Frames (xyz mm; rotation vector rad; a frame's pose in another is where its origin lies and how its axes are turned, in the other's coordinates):
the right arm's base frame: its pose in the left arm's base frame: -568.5 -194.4 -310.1 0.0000 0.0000 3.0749
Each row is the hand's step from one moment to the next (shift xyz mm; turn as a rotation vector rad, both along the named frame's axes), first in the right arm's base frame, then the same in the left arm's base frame.
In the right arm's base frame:
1: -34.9 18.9 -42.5 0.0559 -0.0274 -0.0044
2: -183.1 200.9 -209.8 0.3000 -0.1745 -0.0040
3: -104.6 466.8 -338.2 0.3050 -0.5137 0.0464
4: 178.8 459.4 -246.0 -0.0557 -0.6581 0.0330
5: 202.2 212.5 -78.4 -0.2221 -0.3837 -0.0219
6: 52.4 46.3 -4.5 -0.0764 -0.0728 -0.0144
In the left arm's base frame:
1: 33.6 -21.2 -42.5 -0.0539 0.0311 -0.0044
2: 169.3 -212.7 -209.8 -0.2877 0.1941 -0.0040
3: 73.3 -472.7 -338.2 -0.2701 0.5329 0.0464
4: -209.0 -446.5 -246.0 0.0994 0.6529 0.0330
5: -215.9 -198.6 -78.4 0.2472 0.3680 -0.0219
6: -55.4 -42.7 -4.5 0.0811 0.0675 -0.0144

